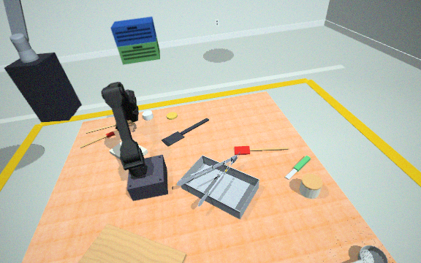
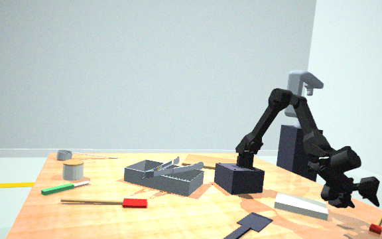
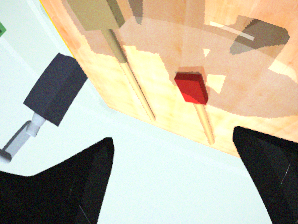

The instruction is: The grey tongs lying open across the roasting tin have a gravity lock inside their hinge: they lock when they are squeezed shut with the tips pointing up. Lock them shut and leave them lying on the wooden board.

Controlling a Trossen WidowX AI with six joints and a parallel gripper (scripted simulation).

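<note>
The roasting tin is 60 cm ahead of my gripper tip, 44 cm to the right of it and 6 cm below it. Round my gripper tip: white block 18 cm to the right, 11 cm ahead, 7 cm below; then black spatula 40 cm ahead, 8 cm below, 3 cm to the right; then wooden board 78 cm to the right, 26 cm ahead, 8 cm below.
</note>
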